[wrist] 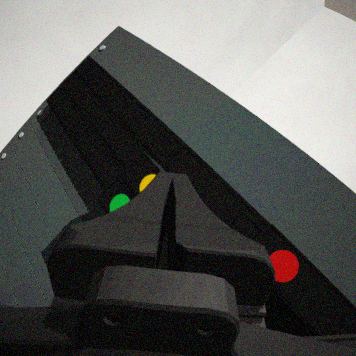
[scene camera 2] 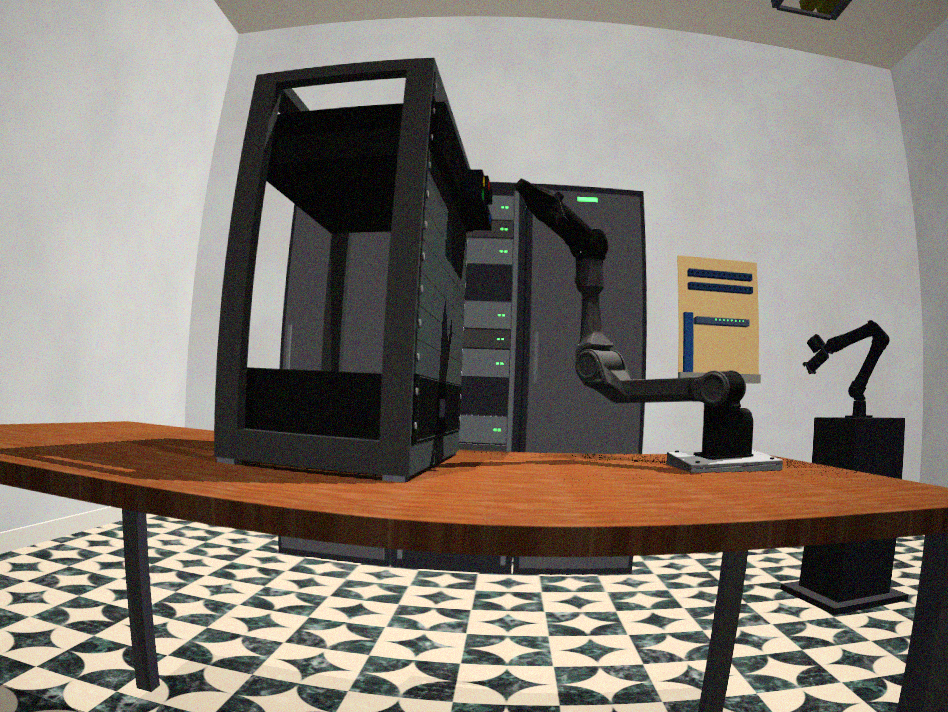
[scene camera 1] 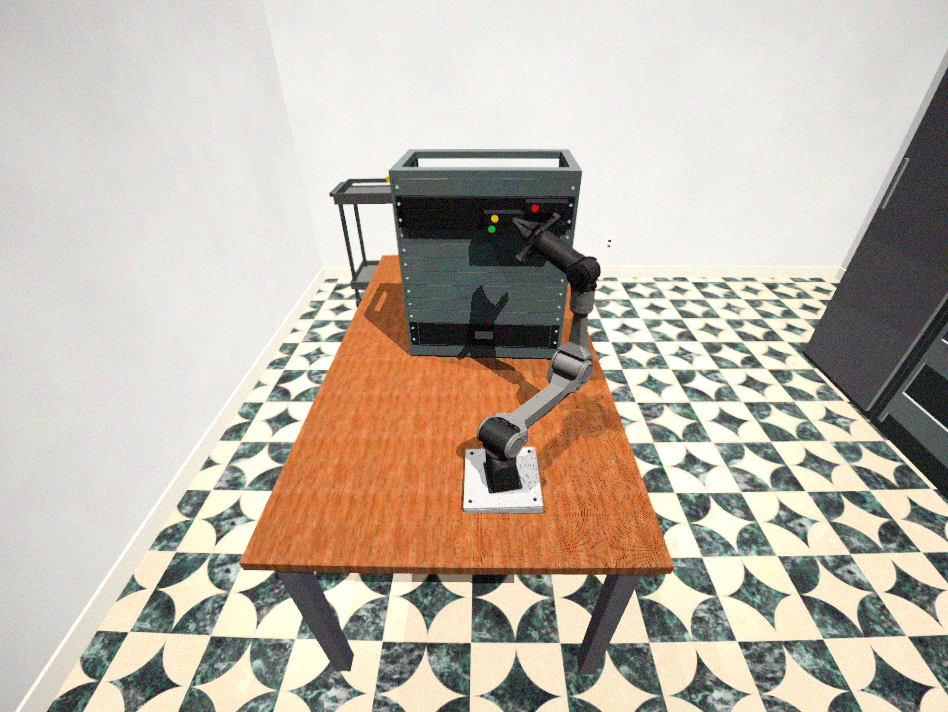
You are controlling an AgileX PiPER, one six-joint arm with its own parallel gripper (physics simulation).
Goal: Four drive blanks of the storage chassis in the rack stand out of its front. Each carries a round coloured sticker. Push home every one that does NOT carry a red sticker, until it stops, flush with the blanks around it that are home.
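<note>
The black storage chassis (scene camera 1: 436,210) sits high in the rack. Its yellow-sticker blank (scene camera 1: 494,218) (wrist: 148,183) stands out just above its green-sticker blank (scene camera 1: 491,229) (wrist: 119,202). The red-sticker blank (scene camera 1: 534,207) (wrist: 284,266) is higher and to the right in the scene camera 1 view. In the scene camera 2 view, a faint blue patch (scene camera 2: 489,219) shows low on the protruding blanks; the fourth blank is not clear elsewhere. My gripper (scene camera 1: 516,221) (scene camera 2: 521,182) (wrist: 170,191) is shut and empty, its tips in front of the chassis, apart from the blanks, right of the yellow sticker.
The grey rack (scene camera 1: 482,181) (scene camera 2: 419,153) stands at the far part of the wooden table (scene camera 1: 398,459) (scene camera 2: 597,498). A cart (scene camera 1: 360,197) stands behind it on the left. A second arm (scene camera 2: 864,367) stands on a black pedestal (scene camera 2: 858,444) in the background.
</note>
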